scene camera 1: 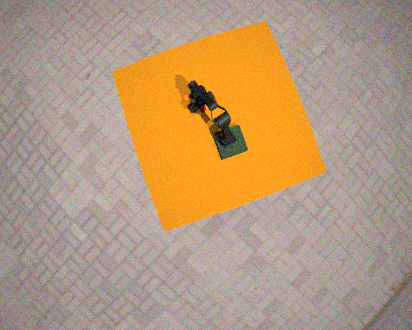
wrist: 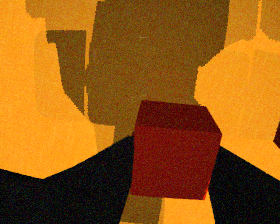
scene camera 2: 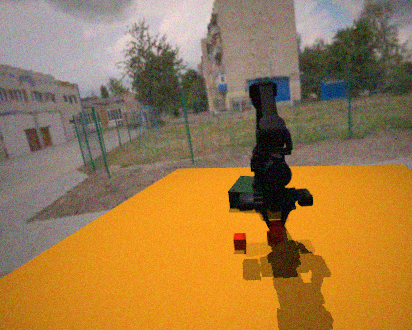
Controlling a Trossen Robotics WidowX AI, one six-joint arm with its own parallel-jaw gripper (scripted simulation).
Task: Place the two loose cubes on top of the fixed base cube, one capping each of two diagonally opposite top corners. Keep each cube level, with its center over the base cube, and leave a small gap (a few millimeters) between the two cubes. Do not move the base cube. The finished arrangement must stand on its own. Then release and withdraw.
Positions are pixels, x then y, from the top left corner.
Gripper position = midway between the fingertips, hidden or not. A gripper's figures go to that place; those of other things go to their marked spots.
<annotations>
My gripper (wrist: 172,149) is 0.10 m from the lens. A red cube (wrist: 176,144) is 0.09 m from the lens.
</annotations>
